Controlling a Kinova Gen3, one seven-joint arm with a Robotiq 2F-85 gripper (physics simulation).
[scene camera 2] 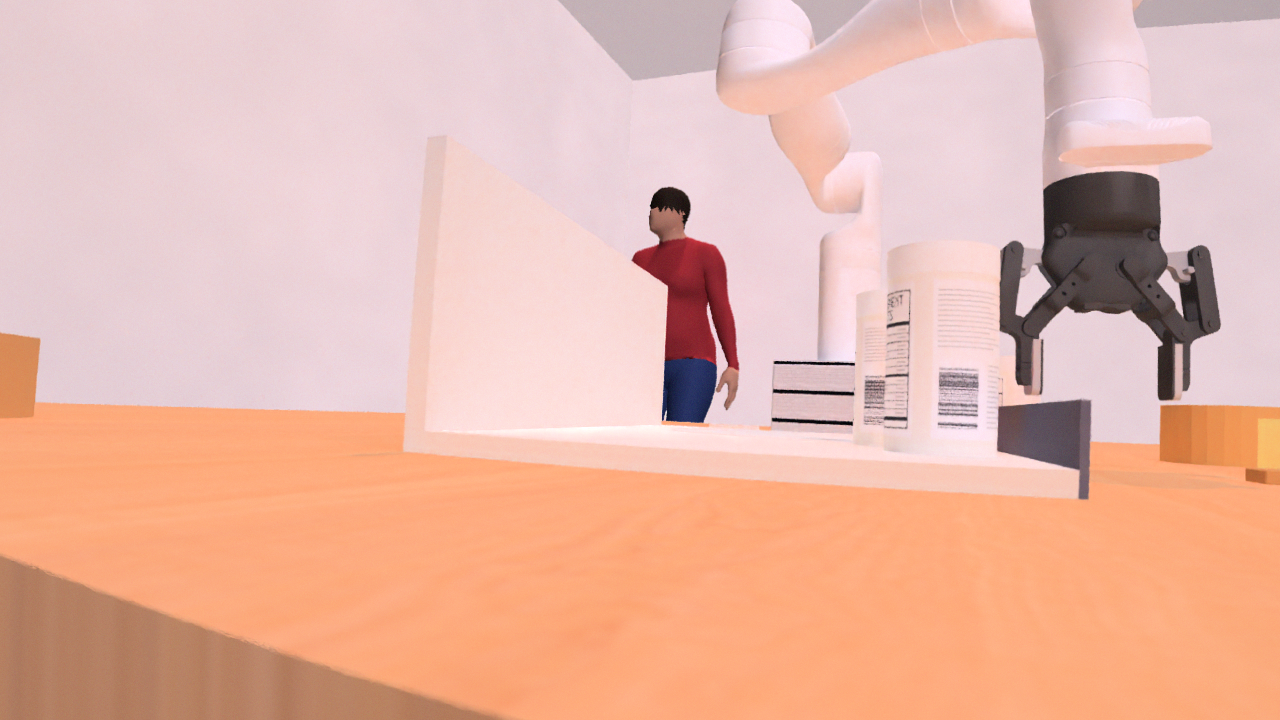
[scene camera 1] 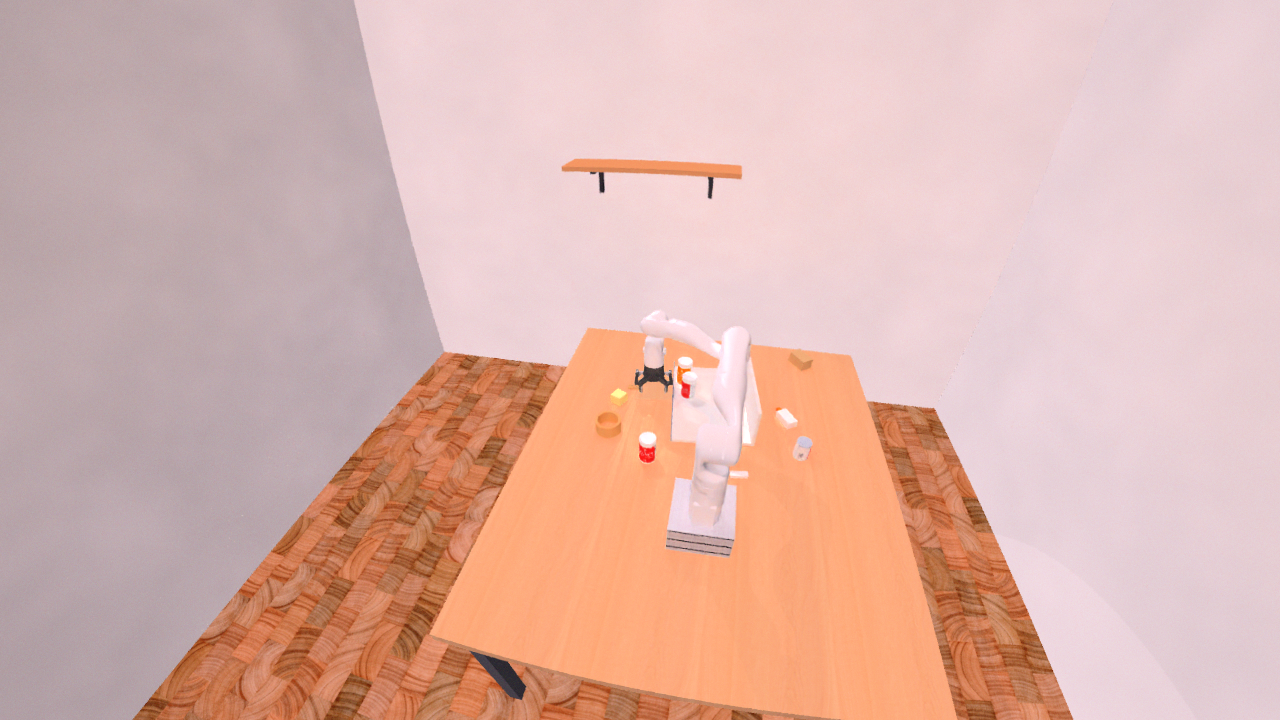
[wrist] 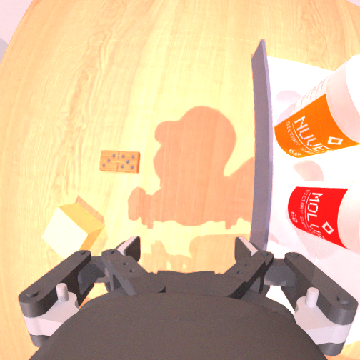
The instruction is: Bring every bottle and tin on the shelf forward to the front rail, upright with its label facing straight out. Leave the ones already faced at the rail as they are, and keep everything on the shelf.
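Frame: origin at the arm's base, x ahead, y left, z up, level; metres.
Seen in the pictures: gripper, fingertip midpoint: (scene camera 2: 1101, 397) (scene camera 1: 653, 392); arm's base at its link origin: (scene camera 2: 847, 366) (scene camera 1: 704, 513).
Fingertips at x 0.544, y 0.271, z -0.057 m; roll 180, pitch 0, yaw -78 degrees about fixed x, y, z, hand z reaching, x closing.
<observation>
Offsets run from my fingertips to a thing's top centre. "*": to the spot under its first point.
An orange-labelled bottle {dx +0.140, dy -0.100, dz +0.072 m} (scene camera 1: 683, 370) (scene camera 2: 944, 349) (wrist: 312, 125) and a smaller red-labelled bottle {* dx +0.031, dy -0.130, dz +0.016 m} (scene camera 1: 687, 389) (scene camera 2: 868, 367) (wrist: 317, 212) stand upright on the white shelf (scene camera 1: 687, 428) (scene camera 2: 760, 460), close behind the dark front rail (scene camera 2: 1047, 433) (wrist: 261, 125). In the wrist view the orange label is turned partly aside and the red label faces roughly toward the rail. My gripper (scene camera 1: 654, 388) (scene camera 2: 1101, 395) (wrist: 186, 247) is open and empty, pointing down outside the shelf on the rail side, with its fingertips near or above rail height. Another red-labelled bottle {dx -0.291, dy -0.047, dz +0.051 m} (scene camera 1: 647, 449) stands on the table, off the shelf.
A yellow block {dx -0.031, dy +0.133, dz -0.010 m} (scene camera 1: 618, 396) (wrist: 72, 230), a domino (wrist: 120, 161) and a round wooden ring {dx -0.191, dy +0.126, dz +0.002 m} (scene camera 1: 608, 430) (scene camera 2: 1203, 434) lie on the rail side. A tall back panel (scene camera 2: 537, 340) bounds the shelf. A pale can {dx -0.157, dy -0.576, dz +0.022 m} (scene camera 1: 802, 449) and a wooden block {dx +0.407, dy -0.596, dz +0.002 m} (scene camera 1: 801, 360) are beyond it.
</observation>
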